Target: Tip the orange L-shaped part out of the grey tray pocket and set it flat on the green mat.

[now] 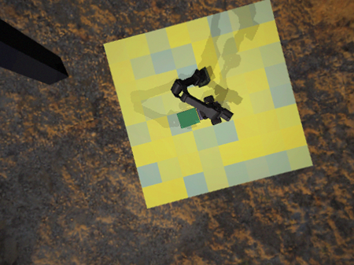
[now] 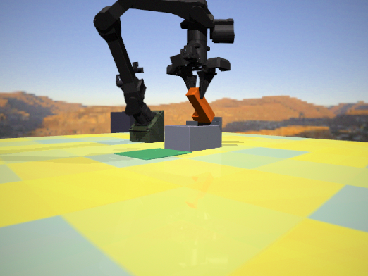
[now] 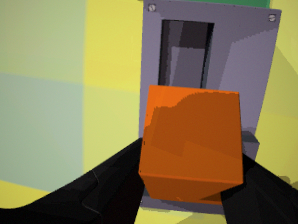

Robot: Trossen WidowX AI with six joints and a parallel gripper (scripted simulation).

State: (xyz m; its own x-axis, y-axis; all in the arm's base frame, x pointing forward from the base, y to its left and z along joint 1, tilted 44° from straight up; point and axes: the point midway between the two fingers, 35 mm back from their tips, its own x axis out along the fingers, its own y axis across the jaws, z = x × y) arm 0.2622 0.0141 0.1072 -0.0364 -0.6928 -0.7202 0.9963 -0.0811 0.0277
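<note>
The green mat is 150 mm below my gripper tip, 140 mm to the right of it and 30 mm behind it. Also, from my gripper tip: orange L-shaped part (30 mm to the left, 30 mm below, 10 mm behind).
</note>
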